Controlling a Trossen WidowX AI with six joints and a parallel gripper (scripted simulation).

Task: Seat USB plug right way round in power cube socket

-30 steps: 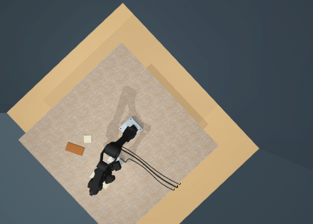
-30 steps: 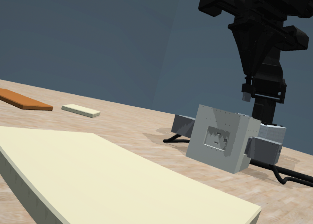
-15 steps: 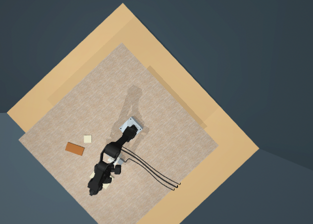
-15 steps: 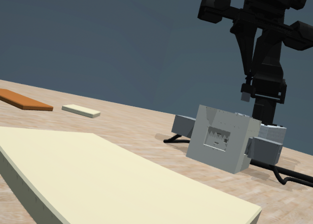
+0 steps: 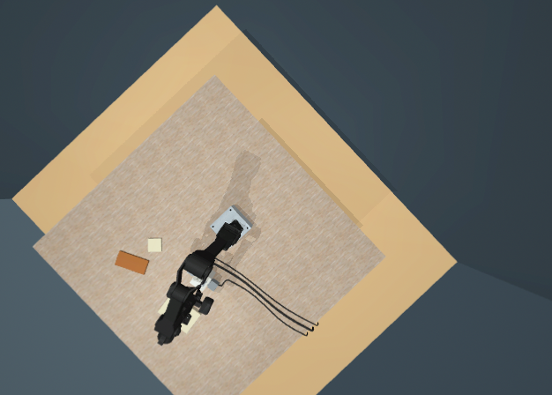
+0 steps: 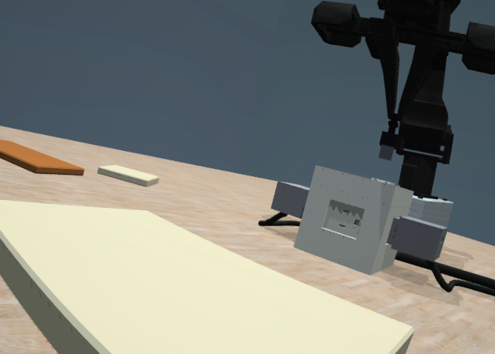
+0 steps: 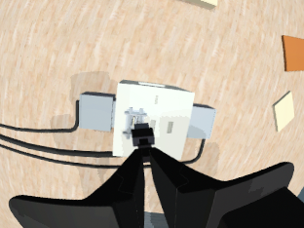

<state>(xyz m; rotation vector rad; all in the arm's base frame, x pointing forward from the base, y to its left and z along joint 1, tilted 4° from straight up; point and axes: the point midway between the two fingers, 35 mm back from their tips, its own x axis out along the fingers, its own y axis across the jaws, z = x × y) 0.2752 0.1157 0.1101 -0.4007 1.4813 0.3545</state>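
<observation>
My gripper tip is now 2 cm above the dark USB plug. From my gripper tip the other things lie so: large cream slab 23 cm ahead, 6 cm to the left, 13 cm below; orange slab 27 cm ahead, 29 cm to the right, 13 cm below; small cream tile 12 cm ahead, 29 cm to the right, 13 cm below.
</observation>
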